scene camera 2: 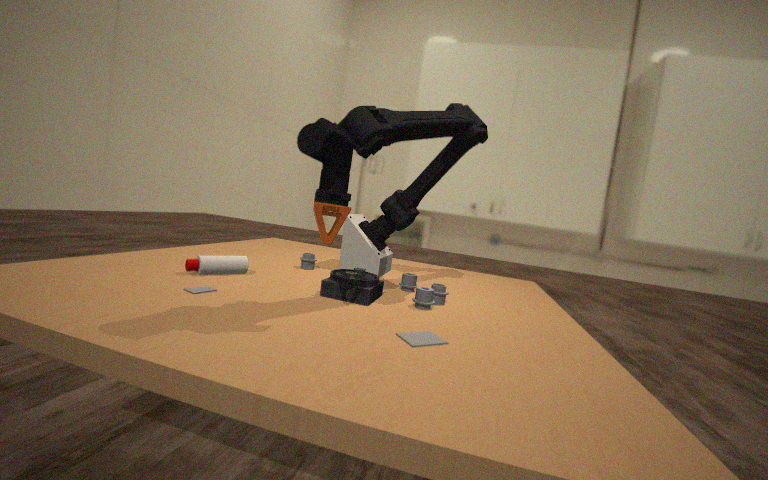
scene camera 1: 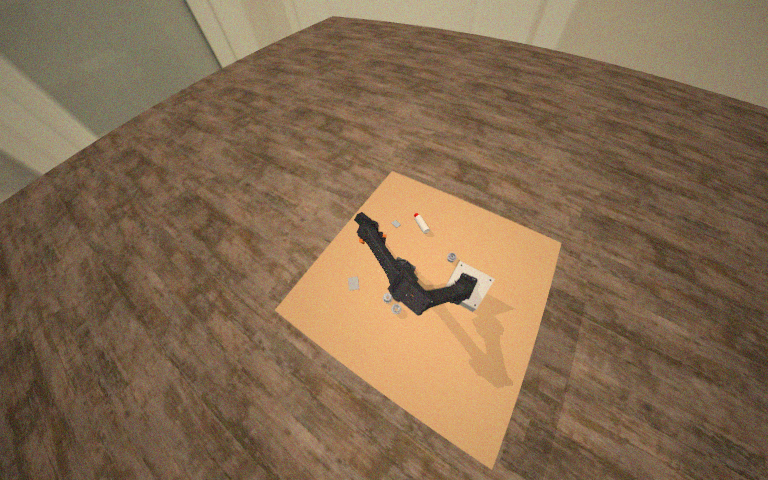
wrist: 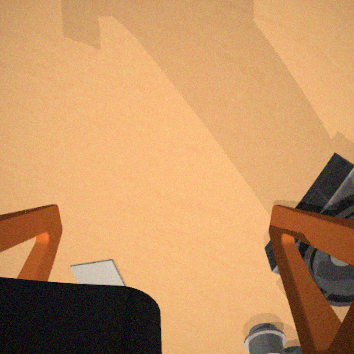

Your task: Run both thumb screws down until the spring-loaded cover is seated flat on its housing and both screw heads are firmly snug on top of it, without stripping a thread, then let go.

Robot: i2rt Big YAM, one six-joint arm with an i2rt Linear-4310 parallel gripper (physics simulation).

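Places are measured from the arm's base along level axes (x left, y up, z ahead), in centimetres.
Pixels of known places: gripper, fingertip midpoint: (scene camera 2: 326,243) (wrist: 164,218); arm's base, link origin: (scene camera 2: 371,236) (scene camera 1: 465,285).
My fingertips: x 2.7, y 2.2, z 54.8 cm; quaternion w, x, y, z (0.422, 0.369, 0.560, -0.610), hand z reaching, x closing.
Observation:
Ahead of a thing's pixels: the offset from my fingertips to its top centre. Level surfaces: height alone.
A dark block with a round black part on top (scene camera 2: 351,289) (wrist: 324,185) sits on the board; I take it for the housing with its cover. In scene camera 1 the arm hides it. The cover's seating and any screw heads on it cannot be made out. Grey flanged knobs stand loose: one @[dx -20.3, dy -9.8, dz -42.5 cm] (scene camera 1: 451,256) (scene camera 2: 308,260) by the white base, and others @[dx +20.0, dy -9.8, dz -20.4 cm] (scene camera 1: 387,297) (scene camera 2: 424,297) (wrist: 266,342) beside the block. Whether these are thumb screws I cannot tell. My gripper (scene camera 1: 373,238) (scene camera 2: 328,242) (wrist: 164,218) is open and empty, pointing down above the board, off to one side of the block.
A white cylinder with a red end @[dx -34.8, dy -9.8, dz -15.4 cm] (scene camera 1: 421,224) (scene camera 2: 222,264) lies on the tan board @[dy -14.8 cm] (scene camera 1: 373,362) (scene camera 2: 317,362). One flat grey plate @[dx +21.6, dy -14.5, dz +1.9 cm] (scene camera 1: 353,283) (scene camera 2: 421,338) lies near the knobs, another @[dx -27.7, dy -14.5, dz -0.3 cm] (scene camera 1: 395,224) (scene camera 2: 199,289) near the cylinder. The arm's white base (scene camera 1: 484,283) (scene camera 2: 357,251) stands behind the block.

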